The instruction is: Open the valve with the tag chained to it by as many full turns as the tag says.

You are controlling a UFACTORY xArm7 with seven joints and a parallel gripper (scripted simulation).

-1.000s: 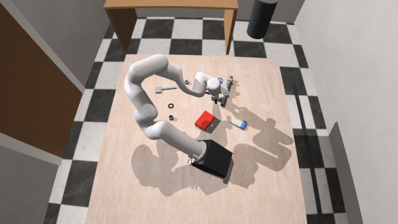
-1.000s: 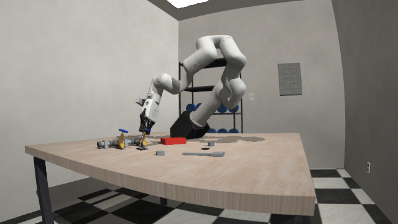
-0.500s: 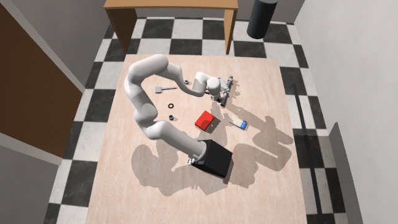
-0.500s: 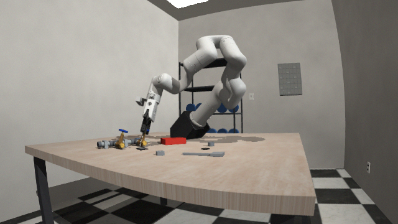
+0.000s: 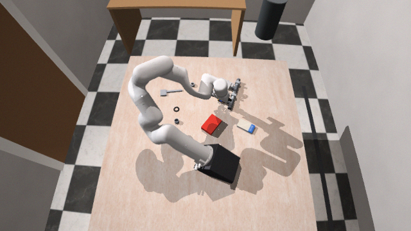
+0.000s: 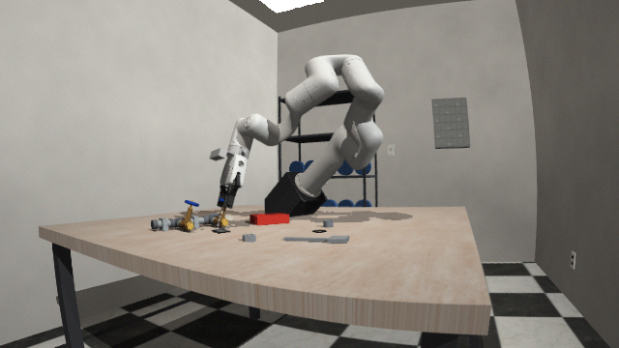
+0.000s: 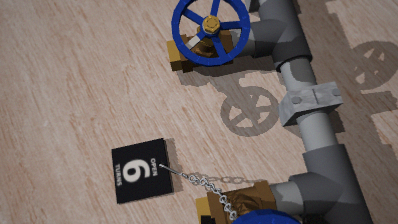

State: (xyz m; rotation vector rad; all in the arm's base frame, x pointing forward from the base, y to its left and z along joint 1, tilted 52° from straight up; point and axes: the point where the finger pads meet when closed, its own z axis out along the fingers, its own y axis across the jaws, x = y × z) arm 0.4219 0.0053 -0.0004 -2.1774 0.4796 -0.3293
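Right now my hand is 7 cm short of the black tag, 6 cm to the right of it and 8 cm above it. Also, from my hand: red block: 17 cm behind, 2 cm to the left, 7 cm below; white box: 12 cm behind, 20 cm to the right, 8 cm below; grey flat tool: 39 cm to the left, 8 cm below.
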